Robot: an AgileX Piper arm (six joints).
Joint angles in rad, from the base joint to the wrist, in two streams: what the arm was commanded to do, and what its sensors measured. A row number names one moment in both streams.
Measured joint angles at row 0: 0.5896 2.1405 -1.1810 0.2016 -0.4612 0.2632
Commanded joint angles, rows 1 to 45: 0.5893 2.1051 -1.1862 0.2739 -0.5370 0.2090; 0.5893 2.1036 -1.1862 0.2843 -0.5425 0.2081; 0.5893 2.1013 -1.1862 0.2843 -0.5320 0.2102; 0.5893 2.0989 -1.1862 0.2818 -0.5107 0.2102; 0.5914 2.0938 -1.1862 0.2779 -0.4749 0.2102; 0.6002 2.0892 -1.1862 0.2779 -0.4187 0.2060; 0.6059 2.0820 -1.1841 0.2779 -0.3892 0.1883; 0.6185 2.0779 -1.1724 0.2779 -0.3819 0.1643; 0.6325 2.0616 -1.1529 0.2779 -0.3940 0.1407; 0.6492 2.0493 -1.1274 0.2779 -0.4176 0.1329; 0.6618 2.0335 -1.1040 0.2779 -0.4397 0.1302; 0.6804 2.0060 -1.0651 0.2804 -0.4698 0.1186; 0.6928 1.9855 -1.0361 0.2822 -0.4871 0.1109; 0.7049 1.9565 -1.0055 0.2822 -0.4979 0.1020; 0.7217 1.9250 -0.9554 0.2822 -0.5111 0.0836; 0.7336 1.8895 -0.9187 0.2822 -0.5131 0.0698; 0.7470 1.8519 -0.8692 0.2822 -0.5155 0.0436; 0.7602 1.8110 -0.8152 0.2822 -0.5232 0.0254; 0.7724 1.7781 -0.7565 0.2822 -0.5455 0.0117; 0.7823 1.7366 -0.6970 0.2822 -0.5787 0.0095; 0.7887 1.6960 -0.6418 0.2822 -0.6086 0.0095; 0.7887 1.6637 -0.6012 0.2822 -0.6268 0.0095; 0.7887 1.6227 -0.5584 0.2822 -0.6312 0.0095; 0.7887 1.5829 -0.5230 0.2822 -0.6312 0.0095; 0.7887 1.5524 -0.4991 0.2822 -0.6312 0.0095; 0.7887 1.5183 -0.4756 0.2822 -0.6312 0.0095; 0.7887 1.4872 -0.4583 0.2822 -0.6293 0.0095; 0.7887 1.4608 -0.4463 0.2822 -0.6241 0.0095; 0.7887 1.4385 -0.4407 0.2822 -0.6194 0.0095; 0.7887 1.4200 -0.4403 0.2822 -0.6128 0.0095; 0.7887 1.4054 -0.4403 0.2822 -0.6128 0.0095; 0.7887 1.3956 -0.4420 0.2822 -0.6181 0.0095; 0.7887 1.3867 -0.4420 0.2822 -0.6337 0.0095; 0.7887 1.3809 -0.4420 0.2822 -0.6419 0.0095; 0.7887 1.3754 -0.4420 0.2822 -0.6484 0.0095; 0.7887 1.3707 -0.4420 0.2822 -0.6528 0.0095; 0.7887 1.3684 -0.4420 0.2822 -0.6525 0.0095; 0.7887 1.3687 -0.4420 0.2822 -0.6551 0.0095; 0.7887 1.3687 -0.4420 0.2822 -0.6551 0.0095; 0.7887 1.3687 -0.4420 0.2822 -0.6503 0.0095; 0.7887 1.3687 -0.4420 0.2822 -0.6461 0.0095; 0.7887 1.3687 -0.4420 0.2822 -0.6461 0.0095; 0.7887 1.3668 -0.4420 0.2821 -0.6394 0.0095; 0.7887 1.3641 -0.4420 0.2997 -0.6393 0.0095; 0.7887 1.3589 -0.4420 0.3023 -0.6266 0.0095
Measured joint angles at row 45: 0.7874 1.3756 -0.4480 0.2799 -0.6409 0.0179
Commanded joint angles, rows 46 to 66: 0.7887 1.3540 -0.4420 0.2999 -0.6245 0.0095; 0.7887 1.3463 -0.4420 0.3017 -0.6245 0.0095; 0.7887 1.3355 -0.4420 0.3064 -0.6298 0.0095; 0.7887 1.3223 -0.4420 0.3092 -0.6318 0.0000; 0.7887 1.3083 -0.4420 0.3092 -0.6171 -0.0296; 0.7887 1.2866 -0.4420 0.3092 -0.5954 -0.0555; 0.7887 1.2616 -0.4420 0.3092 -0.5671 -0.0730; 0.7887 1.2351 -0.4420 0.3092 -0.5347 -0.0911; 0.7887 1.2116 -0.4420 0.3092 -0.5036 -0.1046; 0.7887 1.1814 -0.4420 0.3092 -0.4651 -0.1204; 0.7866 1.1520 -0.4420 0.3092 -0.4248 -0.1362; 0.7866 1.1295 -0.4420 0.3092 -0.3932 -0.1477; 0.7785 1.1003 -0.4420 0.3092 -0.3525 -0.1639; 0.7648 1.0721 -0.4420 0.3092 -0.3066 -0.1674; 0.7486 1.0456 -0.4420 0.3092 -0.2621 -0.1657; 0.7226 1.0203 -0.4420 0.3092 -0.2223 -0.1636; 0.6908 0.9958 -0.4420 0.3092 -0.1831 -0.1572; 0.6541 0.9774 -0.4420 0.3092 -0.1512 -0.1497; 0.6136 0.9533 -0.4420 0.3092 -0.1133 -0.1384; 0.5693 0.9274 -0.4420 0.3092 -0.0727 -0.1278; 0.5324 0.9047 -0.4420 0.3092 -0.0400 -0.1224
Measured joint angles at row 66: 0.6604 0.9866 -0.4464 0.3066 -0.1810 -0.1452
